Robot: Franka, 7 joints.
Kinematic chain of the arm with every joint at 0, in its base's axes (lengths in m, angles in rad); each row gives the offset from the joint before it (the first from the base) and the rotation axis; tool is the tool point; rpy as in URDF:
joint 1: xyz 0 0 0.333 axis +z
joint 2: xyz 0 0 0 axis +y
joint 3: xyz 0 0 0.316 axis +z
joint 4: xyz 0.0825 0 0 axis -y
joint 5: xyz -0.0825 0 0.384 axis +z
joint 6: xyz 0 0 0 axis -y
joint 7: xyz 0.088 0 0 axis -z
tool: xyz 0 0 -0.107 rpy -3.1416 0 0
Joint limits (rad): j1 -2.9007..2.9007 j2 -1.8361..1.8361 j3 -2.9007..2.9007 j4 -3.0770..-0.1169 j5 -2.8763..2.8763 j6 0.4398..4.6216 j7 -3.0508..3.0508
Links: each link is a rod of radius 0.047 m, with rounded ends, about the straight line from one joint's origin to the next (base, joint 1, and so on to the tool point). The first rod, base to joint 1, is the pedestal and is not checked.
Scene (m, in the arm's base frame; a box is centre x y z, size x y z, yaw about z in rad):
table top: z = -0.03
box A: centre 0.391 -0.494 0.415 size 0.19 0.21 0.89 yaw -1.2
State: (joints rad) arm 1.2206 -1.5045 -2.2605 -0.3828 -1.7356 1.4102 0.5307
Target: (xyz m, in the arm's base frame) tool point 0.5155 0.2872 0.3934
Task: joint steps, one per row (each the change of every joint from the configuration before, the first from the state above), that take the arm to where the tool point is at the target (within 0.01 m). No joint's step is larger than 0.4 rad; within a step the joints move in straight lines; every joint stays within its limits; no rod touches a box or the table.
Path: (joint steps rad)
1: -0.1001 0.2170 0.0832 -0.3789 0.0550 -0.1240 -0.2167
2: -0.1001 0.2170 0.0832 -0.3790 0.0549 -0.1239 -0.2167
3: -0.1001 0.2171 0.0831 -0.3789 0.0550 -0.1240 -0.2167
4: -0.1001 0.2170 0.0832 -0.3789 0.0549 -0.1240 -0.2167
5: -0.1001 0.2170 0.0832 -0.3790 0.0550 -0.1240 -0.2167
6: -0.1001 0.2170 0.0832 -0.3789 0.0549 -0.1239 -0.2167
7: 0.3783 -0.1960 0.0687 0.1683 0.0290 0.1323 0.2601
8: 0.3783 -0.1960 0.0688 0.1682 0.0291 0.1324 0.2600
9: 0.3783 -0.1960 0.0688 0.1683 0.0290 0.1323 0.2600
10: 0.3783 -0.1960 0.0687 0.1683 0.0291 0.1324 0.2601
11: 0.3783 -0.1960 0.0688 0.1682 0.0290 0.1324 0.2600

